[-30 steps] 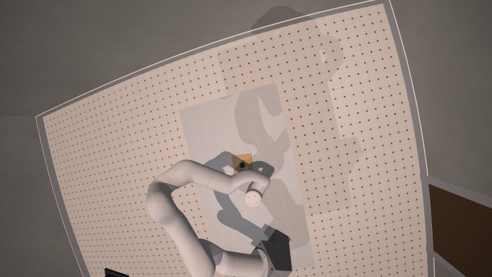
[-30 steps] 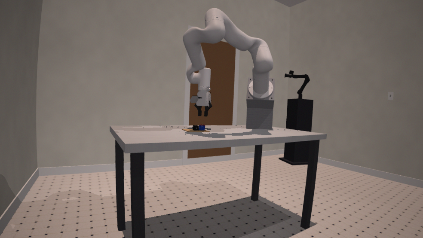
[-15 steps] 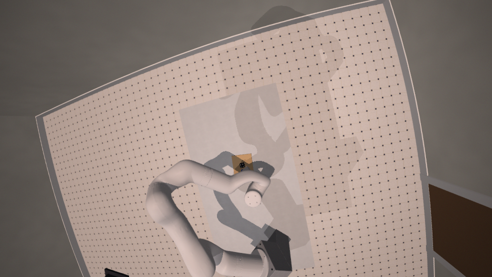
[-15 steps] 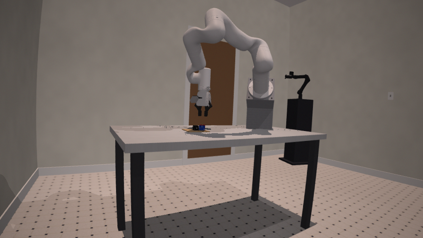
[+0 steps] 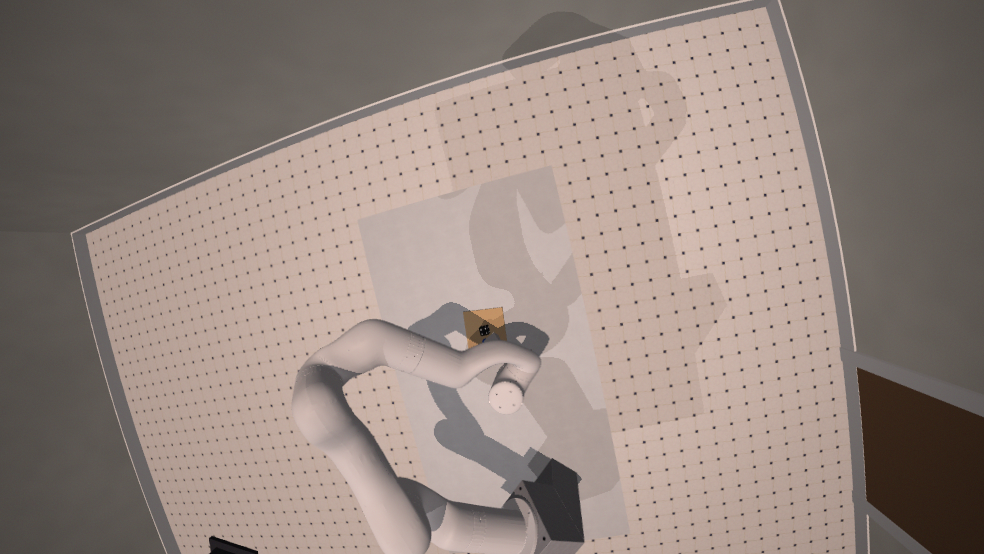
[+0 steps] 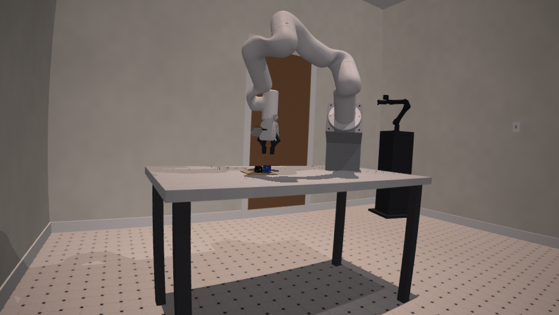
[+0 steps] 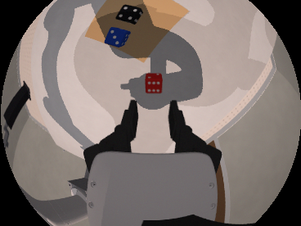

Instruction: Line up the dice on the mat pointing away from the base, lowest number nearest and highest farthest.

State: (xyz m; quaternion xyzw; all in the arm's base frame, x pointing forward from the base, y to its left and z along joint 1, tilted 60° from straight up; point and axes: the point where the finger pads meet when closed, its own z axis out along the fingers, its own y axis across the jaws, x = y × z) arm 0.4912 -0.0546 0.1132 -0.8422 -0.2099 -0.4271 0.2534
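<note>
The red die lies 9 cm below my hand. The rest, counted from my hand: black die: 7 cm ahead, 12 cm to the left, 9 cm below; then blue die: 2 cm ahead, 11 cm to the left, 9 cm below; then tan mat: 7 cm ahead, 12 cm to the left, 11 cm below.
</note>
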